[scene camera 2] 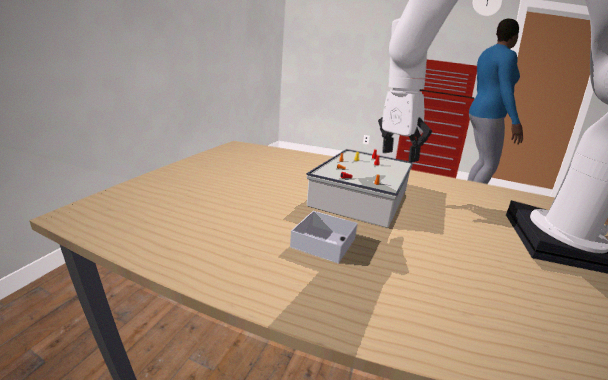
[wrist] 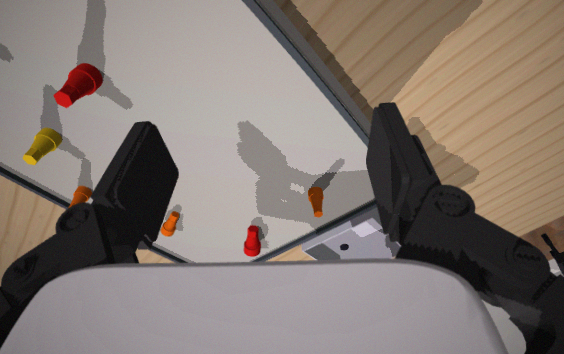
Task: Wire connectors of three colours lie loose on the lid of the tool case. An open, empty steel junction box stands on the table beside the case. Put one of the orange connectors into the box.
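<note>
An orange connector (scene camera 2: pixel 377 179) (wrist: pixel 316 201) stands upright on the lid near the case corner closest to the box. A second orange connector (scene camera 2: pixel 341 166) (wrist: pixel 170 224) lies on its side. A third orange connector (scene camera 2: pixel 341 157) (wrist: pixel 81 196) stands upright at the lid's edge, partly hidden by a finger in the wrist view. The steel junction box (scene camera 2: pixel 315 245) (wrist: pixel 367 250) is open and empty beside the tool case (scene camera 2: pixel 347 201) (wrist: pixel 210 100). My gripper (scene camera 2: pixel 401 154) (wrist: pixel 265 140) is open and empty above the lid, pointing down.
A red connector (scene camera 2: pixel 346 175) (wrist: pixel 252 241) lies on the lid. Two more red connectors and a yellow connector (scene camera 2: pixel 357 156) (wrist: pixel 42 145) stand there. The wooden table (scene camera 2: pixel 200 215) carries everything. A person (scene camera 2: pixel 497 85) and a red tool cabinet (scene camera 2: pixel 448 110) are behind it.
</note>
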